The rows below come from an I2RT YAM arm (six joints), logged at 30 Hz.
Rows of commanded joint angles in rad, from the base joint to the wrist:
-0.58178 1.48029 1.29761 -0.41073 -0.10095 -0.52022
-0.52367 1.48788 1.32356 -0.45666 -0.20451 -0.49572
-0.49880 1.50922 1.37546 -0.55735 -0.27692 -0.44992
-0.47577 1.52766 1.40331 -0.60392 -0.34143 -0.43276
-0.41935 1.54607 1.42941 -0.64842 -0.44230 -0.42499
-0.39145 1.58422 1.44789 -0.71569 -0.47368 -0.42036
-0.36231 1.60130 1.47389 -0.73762 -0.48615 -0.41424
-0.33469 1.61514 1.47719 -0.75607 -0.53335 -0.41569
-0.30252 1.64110 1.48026 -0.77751 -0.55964 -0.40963
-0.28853 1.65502 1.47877 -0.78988 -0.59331 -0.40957
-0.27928 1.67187 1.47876 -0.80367 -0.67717 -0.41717
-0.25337 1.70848 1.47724 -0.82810 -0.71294 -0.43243
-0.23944 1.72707 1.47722 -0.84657 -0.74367 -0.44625
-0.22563 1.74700 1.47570 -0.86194 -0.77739 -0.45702
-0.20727 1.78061 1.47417 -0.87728 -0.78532 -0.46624
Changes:
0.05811 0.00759 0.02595 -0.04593 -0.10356 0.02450
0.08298 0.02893 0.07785 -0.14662 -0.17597 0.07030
0.10601 0.04737 0.10570 -0.19319 -0.24048 0.08746
0.16243 0.06578 0.13180 -0.23769 -0.34135 0.09523
0.19033 0.10393 0.15028 -0.30496 -0.37273 0.09986
0.21947 0.12101 0.17628 -0.32689 -0.38520 0.10598
0.24709 0.13485 0.17958 -0.34534 -0.43240 0.10453
0.27926 0.16081 0.18265 -0.36678 -0.45869 0.11059
0.29325 0.17473 0.18116 -0.37915 -0.49236 0.11065
0.30250 0.19158 0.18115 -0.39294 -0.57622 0.10305
0.32841 0.22819 0.17963 -0.41737 -0.61199 0.08779
0.34234 0.24678 0.17961 -0.43584 -0.64272 0.07397
0.35615 0.26671 0.17809 -0.45121 -0.67644 0.06320
0.37451 0.30032 0.17656 -0.46655 -0.68437 0.05398

